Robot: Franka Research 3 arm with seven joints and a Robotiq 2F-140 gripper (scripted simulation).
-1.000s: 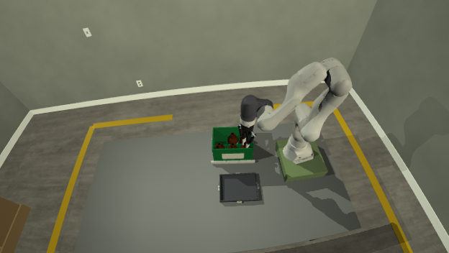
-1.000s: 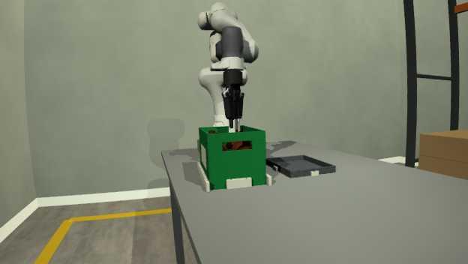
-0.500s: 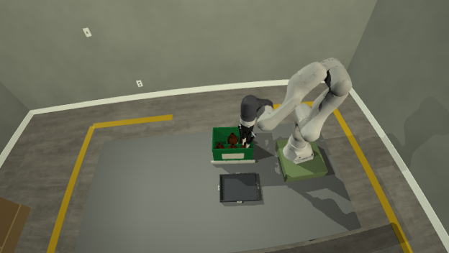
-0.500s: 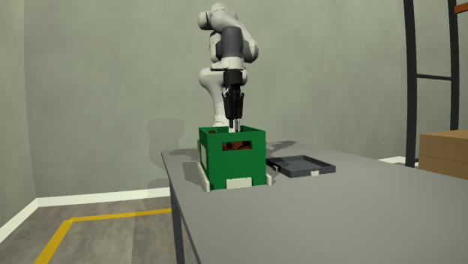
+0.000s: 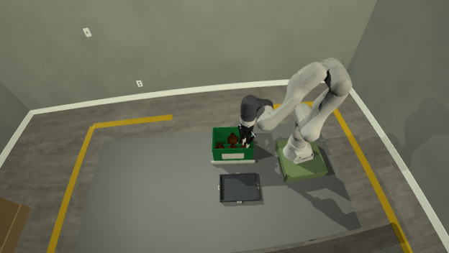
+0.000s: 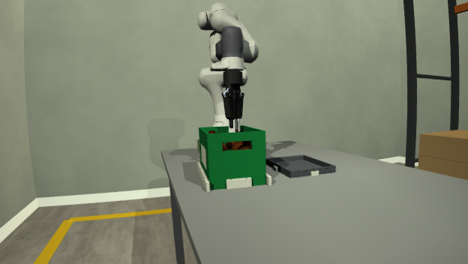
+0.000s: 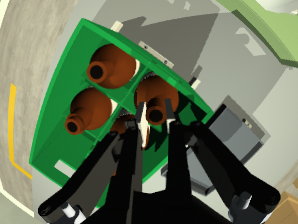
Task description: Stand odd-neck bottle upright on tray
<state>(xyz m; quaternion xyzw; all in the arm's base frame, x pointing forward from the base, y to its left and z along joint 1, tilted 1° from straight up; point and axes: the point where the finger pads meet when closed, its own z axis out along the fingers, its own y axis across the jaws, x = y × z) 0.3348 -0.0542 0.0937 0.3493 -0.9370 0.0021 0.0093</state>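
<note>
My hand is 8 cm short of the green crate, 5 cm to the left of it and 9 cm above it. Also, from my hand: dark grey tray 7 cm ahead, 24 cm to the left, 16 cm below.
</note>
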